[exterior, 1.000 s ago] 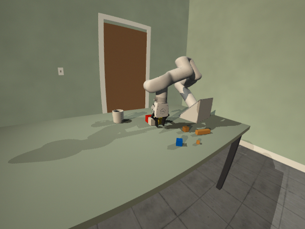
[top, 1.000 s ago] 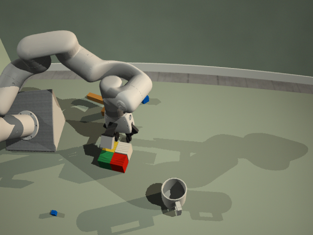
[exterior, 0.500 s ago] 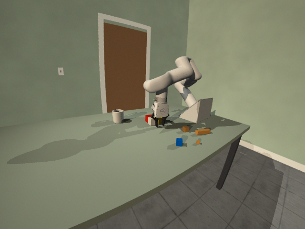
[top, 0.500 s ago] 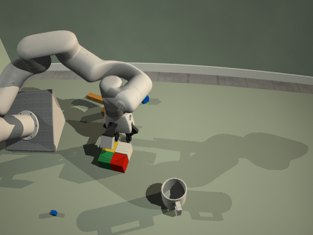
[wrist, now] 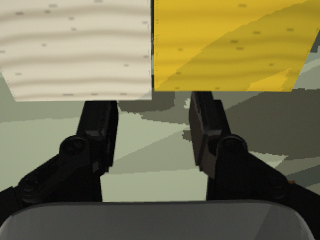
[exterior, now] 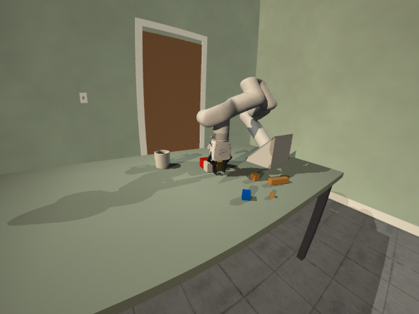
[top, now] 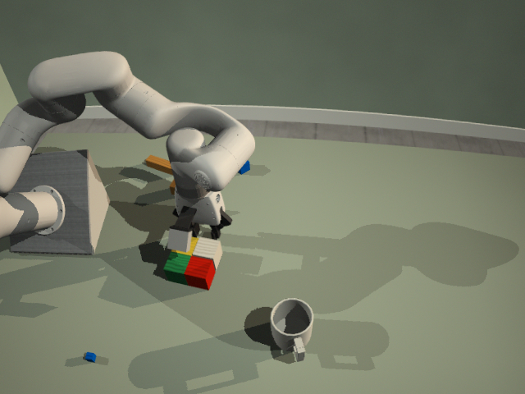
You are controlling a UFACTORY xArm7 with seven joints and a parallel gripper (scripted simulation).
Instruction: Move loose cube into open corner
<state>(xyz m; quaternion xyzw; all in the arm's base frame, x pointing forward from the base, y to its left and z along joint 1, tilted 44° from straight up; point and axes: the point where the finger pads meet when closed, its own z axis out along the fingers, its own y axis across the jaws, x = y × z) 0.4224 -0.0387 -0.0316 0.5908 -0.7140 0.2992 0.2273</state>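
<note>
The beige cube is 10 mm ahead of my hand and 60 mm to the right of it. The rest, counted from my hand: long orange block 160 mm behind, 240 mm to the left, 10 mm below; red cube 110 mm to the right; yellow cube 40 mm behind, 60 mm to the right.
</note>
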